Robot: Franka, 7 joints.
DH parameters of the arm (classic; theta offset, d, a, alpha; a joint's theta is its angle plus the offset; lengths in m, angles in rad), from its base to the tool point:
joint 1: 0 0.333 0 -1.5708
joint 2: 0 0 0 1.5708
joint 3: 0 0.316 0.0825 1.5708
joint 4: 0 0 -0.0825 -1.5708
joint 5: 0 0.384 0 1.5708
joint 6: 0 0 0.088 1.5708
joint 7: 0 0.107 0 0
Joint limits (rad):
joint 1: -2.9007..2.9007
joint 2: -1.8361..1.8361
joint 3: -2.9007..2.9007
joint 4: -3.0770..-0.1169
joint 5: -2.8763..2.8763
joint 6: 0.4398..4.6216
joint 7: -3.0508..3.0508
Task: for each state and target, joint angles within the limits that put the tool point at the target. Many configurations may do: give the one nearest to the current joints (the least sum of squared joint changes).
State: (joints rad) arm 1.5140 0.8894 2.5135 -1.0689 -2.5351 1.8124 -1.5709
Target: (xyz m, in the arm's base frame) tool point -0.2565 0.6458 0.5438
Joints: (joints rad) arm 1.0916 1.4479 2.0158 -1.5682 -2.2952 1.4474 -1.5709
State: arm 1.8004 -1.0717 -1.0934 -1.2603 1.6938 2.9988 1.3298
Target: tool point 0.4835 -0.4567 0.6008
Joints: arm 1.4143 -1.2287 -1.1797 -1.4396 1.7589 3.2009 1.3298
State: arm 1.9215 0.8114 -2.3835 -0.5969 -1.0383 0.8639 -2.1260
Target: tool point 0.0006 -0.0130 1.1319
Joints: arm 1.9067 0.3341 -2.7559 -0.4691 -1.2330 1.5019 -2.1260
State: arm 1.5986 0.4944 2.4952 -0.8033 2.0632 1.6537 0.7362
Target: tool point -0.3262 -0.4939 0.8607
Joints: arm 1.4432 -0.1894 2.4349 -1.1722 2.0310 1.7935 0.7362
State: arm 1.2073 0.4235 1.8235 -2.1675 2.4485 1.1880 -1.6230
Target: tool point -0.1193 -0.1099 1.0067
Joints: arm 1.4132 0.6606 2.7700 -1.6694 2.3798 1.1240 -1.6230
